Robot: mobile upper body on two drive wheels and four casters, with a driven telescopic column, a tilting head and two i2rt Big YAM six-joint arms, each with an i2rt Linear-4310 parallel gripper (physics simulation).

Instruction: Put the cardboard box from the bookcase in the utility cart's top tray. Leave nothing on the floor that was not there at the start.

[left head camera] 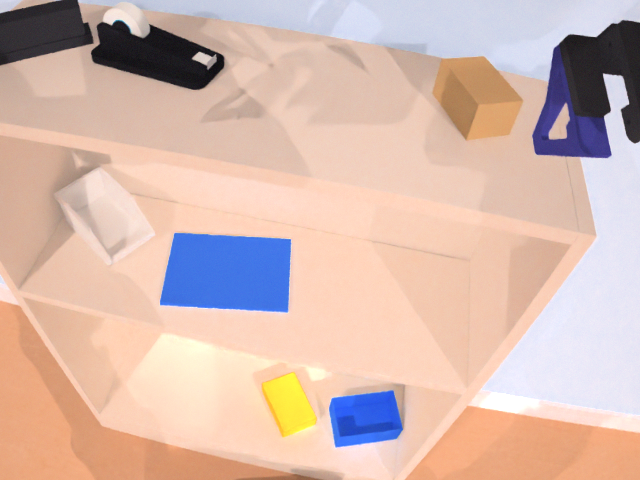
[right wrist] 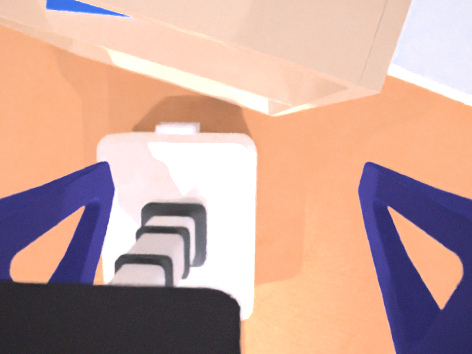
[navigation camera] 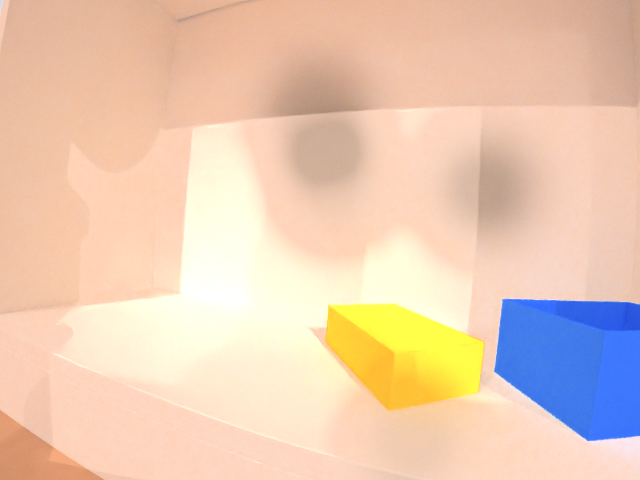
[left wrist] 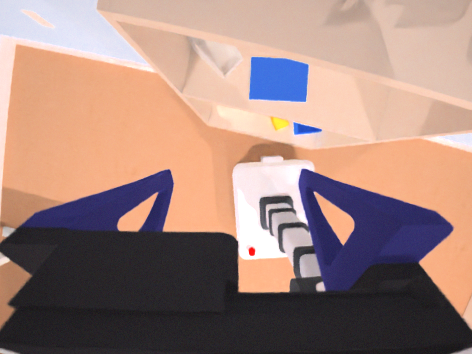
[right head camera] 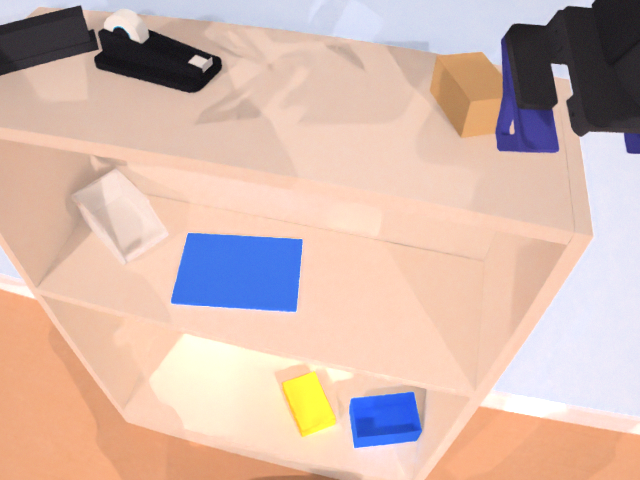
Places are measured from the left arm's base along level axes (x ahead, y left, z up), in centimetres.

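Pixels of known places: left gripper, fingertip midpoint: [left wrist: 235,176]; right gripper, fingertip midpoint: [left head camera: 594,147] [right wrist: 236,175] [right head camera: 565,142].
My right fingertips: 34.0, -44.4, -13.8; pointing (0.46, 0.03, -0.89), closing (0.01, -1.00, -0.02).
Note:
Ahead of a thing's pixels: the offset from my right fingertips to its top centre, as dx, dy, dz. "spot": to the spot under its first point. Level surfaces: height alone.
The orange-brown cardboard box {+24.1, -3.1, -11.0} [left head camera: 478,98] [right head camera: 465,95] sits near the right end of the bookcase's top board {dz -16.0} [left head camera: 361,160] [right head camera: 361,165]. My right gripper [right head camera: 578,149] [right wrist: 236,175] is open and empty. In the left head view one of its blue fingers shows to the right of the box, apart from it in the picture; in the right head view that finger overlaps the box's right side. The box does not show in the right wrist view. My left gripper [left wrist: 235,176] is open and empty, over the floor in front of the bookcase. I cannot make out the utility cart.
A black tape dispenser {+34.6, +34.2, -9.0} [left head camera: 155,56] [right head camera: 155,62] and a black object {+39.0, +50.9, -10.6} [left head camera: 38,31] [right head camera: 41,38] stand on the top board's left. Lower shelves hold a white bin {spot: +41.1, +48.1, -53.2} [left head camera: 111,222], a blue sheet {+29.9, +26.8, -53.6} [left head camera: 227,273], a yellow block {+27.3, +14.5, -107.5} [left head camera: 289,403] [navigation camera: 403,351] and a blue bin {+21.1, -4.2, -104.5} [left head camera: 361,436] [navigation camera: 547,361]. My white base [right wrist: 225,200] stands close to the bookcase.

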